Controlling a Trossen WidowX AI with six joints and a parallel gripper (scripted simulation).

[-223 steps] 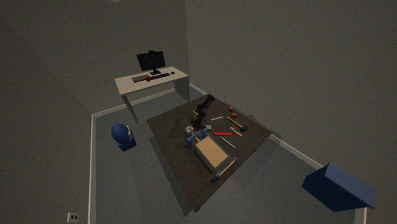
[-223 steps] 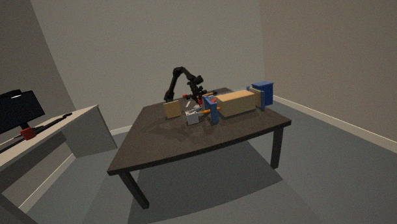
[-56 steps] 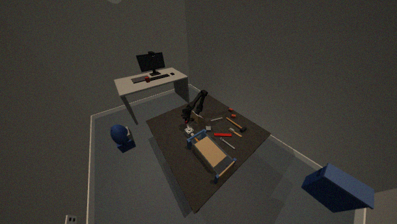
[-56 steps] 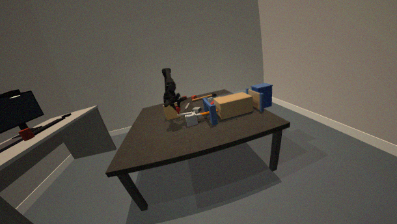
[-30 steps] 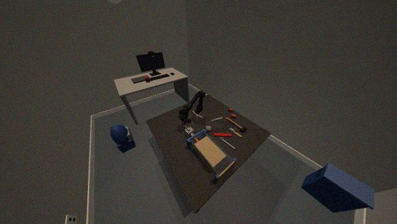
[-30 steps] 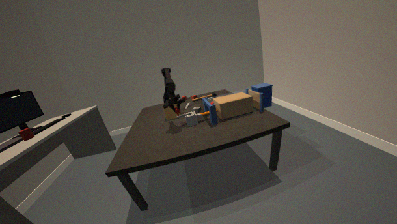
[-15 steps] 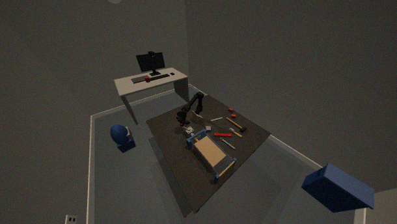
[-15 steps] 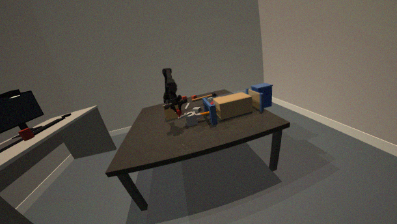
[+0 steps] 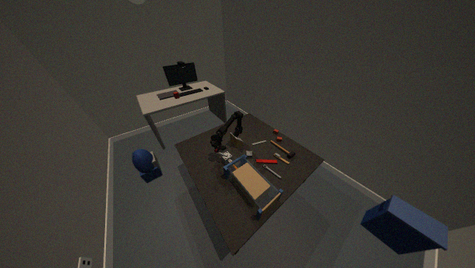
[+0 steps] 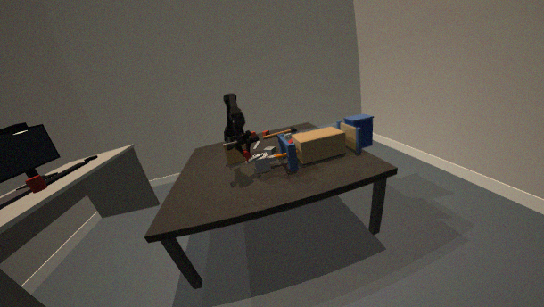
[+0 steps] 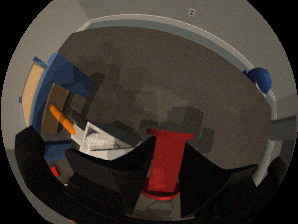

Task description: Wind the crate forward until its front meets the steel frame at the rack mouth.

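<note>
The winch handle lies 4 cm to the left of my gripper tip, 3 cm below it and 2 cm ahead of it. Also, from my gripper tip: red knob 2 cm to the left, 1 cm behind; then grey hand winch 10 cm below, 7 cm to the left, 6 cm ahead; then blue frame 23 cm ahead, 9 cm to the left, 3 cm below.
</note>
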